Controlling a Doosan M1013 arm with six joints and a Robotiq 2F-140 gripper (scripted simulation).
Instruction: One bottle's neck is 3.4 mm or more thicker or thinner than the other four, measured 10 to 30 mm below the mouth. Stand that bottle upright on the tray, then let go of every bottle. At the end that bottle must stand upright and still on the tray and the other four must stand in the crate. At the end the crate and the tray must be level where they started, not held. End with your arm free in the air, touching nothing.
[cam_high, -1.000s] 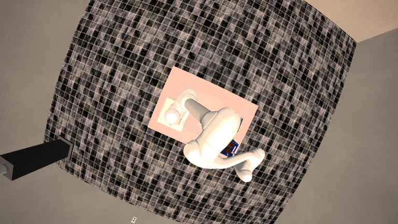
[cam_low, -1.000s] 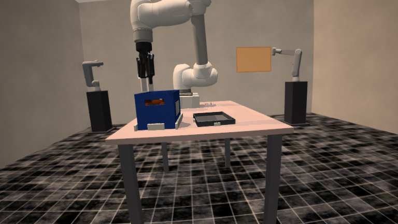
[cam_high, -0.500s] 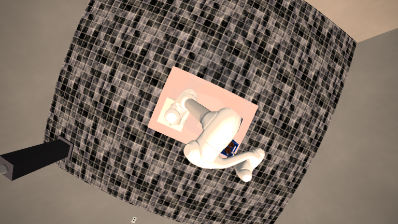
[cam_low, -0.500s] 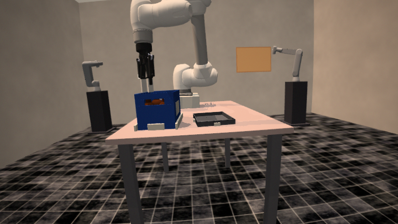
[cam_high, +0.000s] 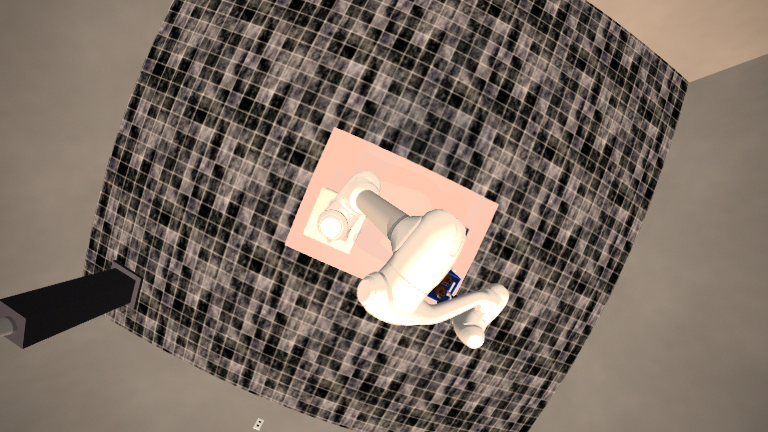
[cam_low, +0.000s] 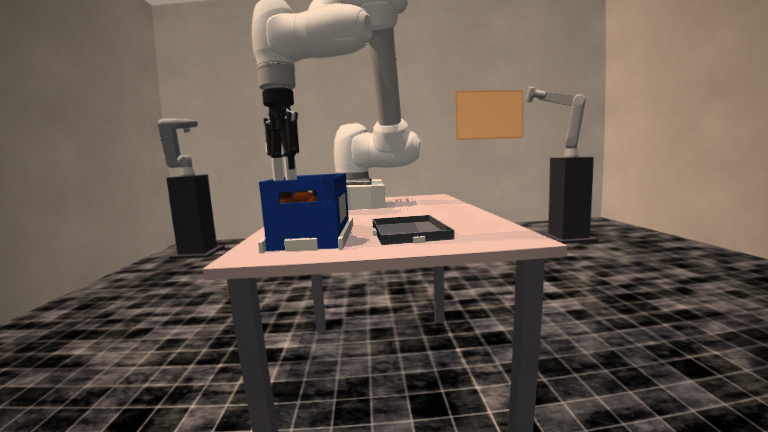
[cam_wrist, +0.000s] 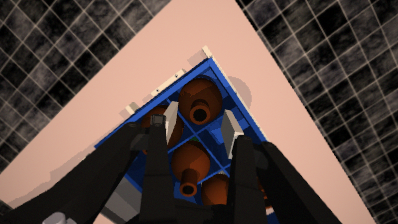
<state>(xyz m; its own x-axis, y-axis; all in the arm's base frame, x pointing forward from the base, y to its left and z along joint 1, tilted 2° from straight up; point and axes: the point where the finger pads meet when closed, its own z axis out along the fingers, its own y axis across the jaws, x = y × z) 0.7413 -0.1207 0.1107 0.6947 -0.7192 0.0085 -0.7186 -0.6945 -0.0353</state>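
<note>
Now: hand 110 mm above the blue crate, 90 mm past it and 40 mm to the right of it. From my hand the other things lie so: dark tray 320 mm to the left, 180 mm below, 90 mm behind; bottle 180 mm behind, 110 mm below, 90 mm to the left.
</note>
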